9 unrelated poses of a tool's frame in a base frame.
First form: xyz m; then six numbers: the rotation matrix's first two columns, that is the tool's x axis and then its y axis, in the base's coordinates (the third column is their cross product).
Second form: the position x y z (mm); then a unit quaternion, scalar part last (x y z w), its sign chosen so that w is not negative. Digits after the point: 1 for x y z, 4 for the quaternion.
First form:
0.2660 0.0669 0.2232 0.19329 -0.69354 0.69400 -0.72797 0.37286 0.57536
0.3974 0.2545 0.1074 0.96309 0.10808 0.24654 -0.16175 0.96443 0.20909
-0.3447 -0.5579 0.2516 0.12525 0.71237 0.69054 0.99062 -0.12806 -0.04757
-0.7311 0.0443 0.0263 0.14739 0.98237 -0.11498 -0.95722 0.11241 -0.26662
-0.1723 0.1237 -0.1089 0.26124 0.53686 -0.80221 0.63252 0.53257 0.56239
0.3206 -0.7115 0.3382 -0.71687 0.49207 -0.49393 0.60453 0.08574 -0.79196
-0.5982 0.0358 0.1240 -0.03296 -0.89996 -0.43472 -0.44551 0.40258 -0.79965
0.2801 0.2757 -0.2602 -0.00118 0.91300 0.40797 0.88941 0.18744 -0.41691
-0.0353 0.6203 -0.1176 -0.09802 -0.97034 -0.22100 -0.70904 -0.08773 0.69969
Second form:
266.0 66.9 223.2 0.5597 -0.6349 0.0162 0.5323
397.4 254.5 107.4 0.1144 -0.1173 0.0685 0.9841
-344.7 -557.9 251.6 -0.7027 -0.6059 -0.2651 0.2624
-731.1 44.3 26.3 -0.1397 -0.0450 0.6514 0.7444
-172.3 123.7 -108.9 0.4820 0.6066 -0.0379 0.6311
320.6 -711.5 338.2 0.3729 0.7351 -0.5640 0.0499
-598.2 35.8 124.0 -0.4946 0.6800 -0.2325 0.4887
280.1 275.7 -260.2 -0.6371 -0.7073 0.0193 0.3058
-35.3 620.3 -117.6 0.6460 -0.6499 -0.3558 0.1836

